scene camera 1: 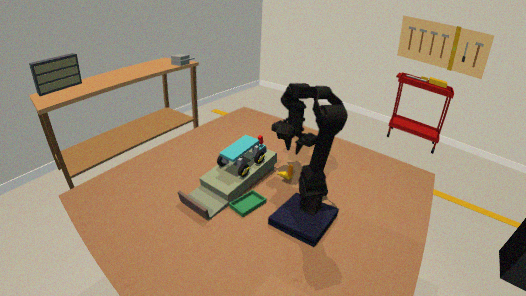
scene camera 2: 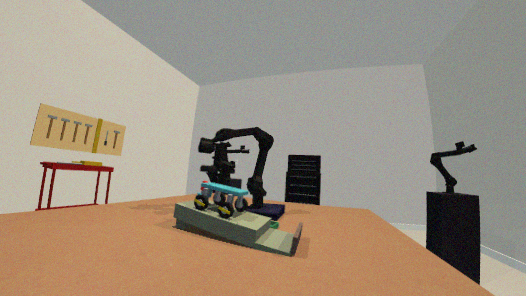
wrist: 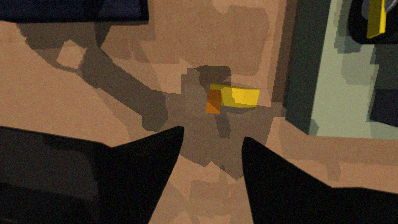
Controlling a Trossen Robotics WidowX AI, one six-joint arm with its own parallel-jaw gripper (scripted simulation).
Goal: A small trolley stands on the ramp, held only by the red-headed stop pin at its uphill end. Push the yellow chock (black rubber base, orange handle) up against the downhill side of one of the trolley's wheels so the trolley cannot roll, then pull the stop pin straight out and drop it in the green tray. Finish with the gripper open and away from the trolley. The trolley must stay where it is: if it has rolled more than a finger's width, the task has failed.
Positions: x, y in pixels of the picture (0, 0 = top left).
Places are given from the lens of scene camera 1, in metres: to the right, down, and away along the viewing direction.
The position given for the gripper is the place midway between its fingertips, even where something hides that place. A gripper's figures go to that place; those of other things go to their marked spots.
gripper [scene camera 1: 292, 152]: 0.12, 0.02, 1.04
trolley [scene camera 1: 232, 153]: -0.11, 0.02, 0.97
